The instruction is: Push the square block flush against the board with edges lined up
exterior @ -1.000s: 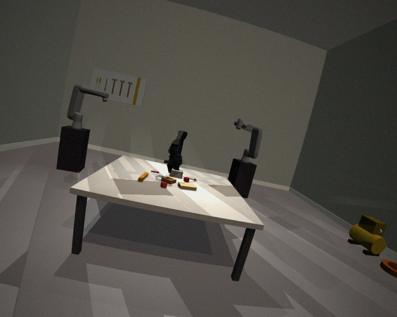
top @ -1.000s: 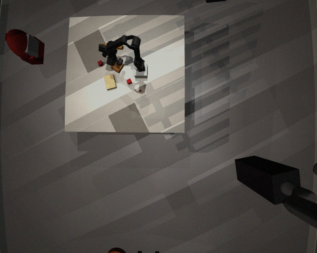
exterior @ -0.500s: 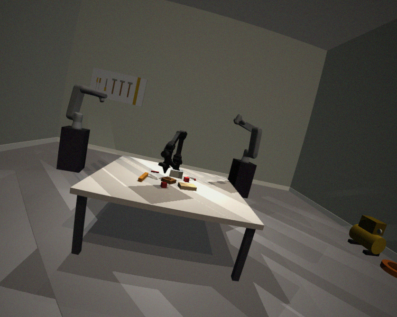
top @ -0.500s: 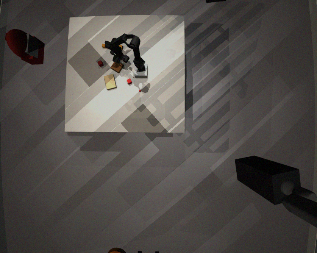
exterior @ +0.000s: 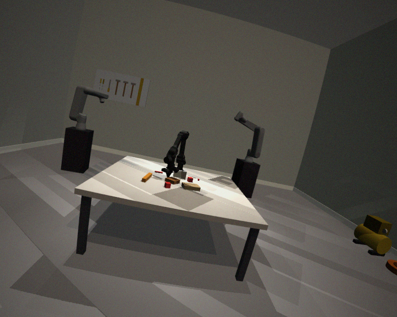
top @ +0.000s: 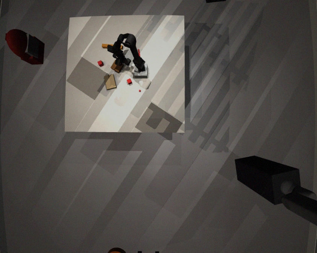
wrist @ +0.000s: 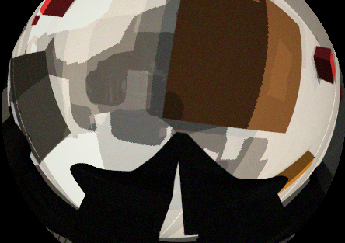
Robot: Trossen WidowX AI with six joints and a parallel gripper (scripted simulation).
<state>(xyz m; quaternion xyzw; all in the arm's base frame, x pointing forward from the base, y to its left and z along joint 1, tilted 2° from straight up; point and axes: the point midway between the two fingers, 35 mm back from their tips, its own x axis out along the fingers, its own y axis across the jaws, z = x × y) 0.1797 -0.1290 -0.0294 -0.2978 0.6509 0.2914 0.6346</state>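
Right now my gripper tip is 8 cm short of the orange square block, 3 cm to the right of it and 1 cm below it. Also, from my gripper tip: tan board (19 cm to the left, 17 cm ahead, 1 cm above); orange bar (20 cm to the right, 10 cm ahead, 1 cm above); thin red bar (18 cm behind, 8 cm to the right).
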